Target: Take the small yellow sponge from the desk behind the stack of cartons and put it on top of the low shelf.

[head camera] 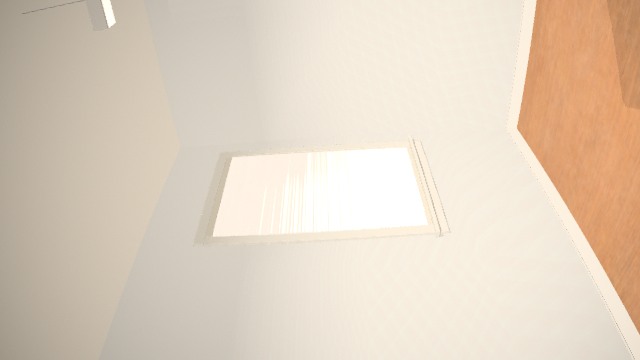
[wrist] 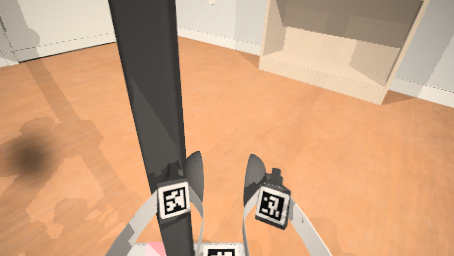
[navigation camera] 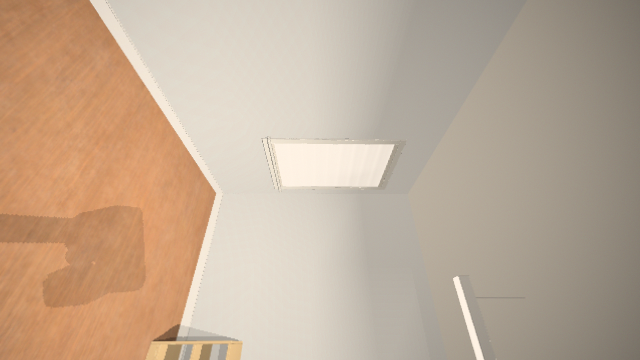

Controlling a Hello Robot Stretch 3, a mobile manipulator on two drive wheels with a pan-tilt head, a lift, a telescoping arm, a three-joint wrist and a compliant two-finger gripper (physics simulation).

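Places are measured from the robot's base along level axes (x ahead, y left, z up), in millimetres.
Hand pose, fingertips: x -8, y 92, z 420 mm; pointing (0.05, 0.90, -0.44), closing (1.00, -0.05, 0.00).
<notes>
After its pixels a point has its place.
The yellow sponge, the desk and the stack of cartons are in none of the views. In the wrist view my gripper (wrist: 224,170) @[z 420, x -8, y 92 mm] is open and empty, held above the bare wooden floor. A pale wooden open shelf unit (wrist: 338,53) stands against the wall at the far right, well ahead of the gripper.
My dark mast (wrist: 148,88) rises just left of the gripper. The head view shows a white wall with a bright window (head camera: 320,192) @[z 1427, x 2670, y 12 mm] and floor (head camera: 591,134) @[z 1, x 2124, y -202 mm]. The navigation view shows the window (navigation camera: 331,164) @[z 1422, x 2664, y 18 mm], floor and a striped wooden unit (navigation camera: 194,348) @[z 341, x 1827, y -1376 mm] by the wall.
</notes>
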